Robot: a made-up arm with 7 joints.
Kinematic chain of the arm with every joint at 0, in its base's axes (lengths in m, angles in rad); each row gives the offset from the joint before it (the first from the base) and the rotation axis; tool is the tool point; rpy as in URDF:
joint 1: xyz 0 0 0.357 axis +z
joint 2: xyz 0 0 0 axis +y
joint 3: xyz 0 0 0.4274 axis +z
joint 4: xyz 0.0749 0 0 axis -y
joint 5: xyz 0.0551 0 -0.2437 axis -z
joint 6: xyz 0 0 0 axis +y
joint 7: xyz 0.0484 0 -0.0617 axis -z
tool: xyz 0 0 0 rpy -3.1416 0 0
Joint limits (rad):
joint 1: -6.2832..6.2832
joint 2: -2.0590..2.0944
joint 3: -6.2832..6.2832
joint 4: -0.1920..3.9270
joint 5: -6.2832..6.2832
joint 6: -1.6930..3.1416
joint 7: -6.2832..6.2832
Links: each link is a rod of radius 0.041 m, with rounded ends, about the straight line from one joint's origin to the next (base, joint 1, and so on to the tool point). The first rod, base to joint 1, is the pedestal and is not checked.
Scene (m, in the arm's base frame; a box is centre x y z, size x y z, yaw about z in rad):
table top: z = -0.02
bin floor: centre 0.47 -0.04 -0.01 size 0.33 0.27 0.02 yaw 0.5
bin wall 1: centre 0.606 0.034 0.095 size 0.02 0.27 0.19 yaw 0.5
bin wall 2: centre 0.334 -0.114 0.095 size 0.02 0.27 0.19 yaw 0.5
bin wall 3: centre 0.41 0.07 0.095 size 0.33 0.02 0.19 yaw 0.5
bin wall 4: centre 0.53 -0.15 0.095 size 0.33 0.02 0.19 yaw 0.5
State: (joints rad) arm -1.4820 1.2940 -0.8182 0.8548 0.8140 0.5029 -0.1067
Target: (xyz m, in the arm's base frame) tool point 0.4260 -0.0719 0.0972
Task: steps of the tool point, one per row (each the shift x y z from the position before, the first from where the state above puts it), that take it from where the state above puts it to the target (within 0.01 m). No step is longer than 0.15 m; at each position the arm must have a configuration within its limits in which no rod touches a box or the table.
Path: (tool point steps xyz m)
1: 0.0829 -0.0679 0.0308
2: 0.0994 -0.0447 0.0354
3: 0.1086 -0.0172 0.0396
4: 0.1311 0.0499 -0.0329
5: 0.1159 0.0896 -0.0129
6: 0.0848 0.1213 0.0070
7: 0.0422 0.1396 0.0249
8: 0.0107 -0.0031 -0.0949
9: -0.0107 0.0031 -0.0996

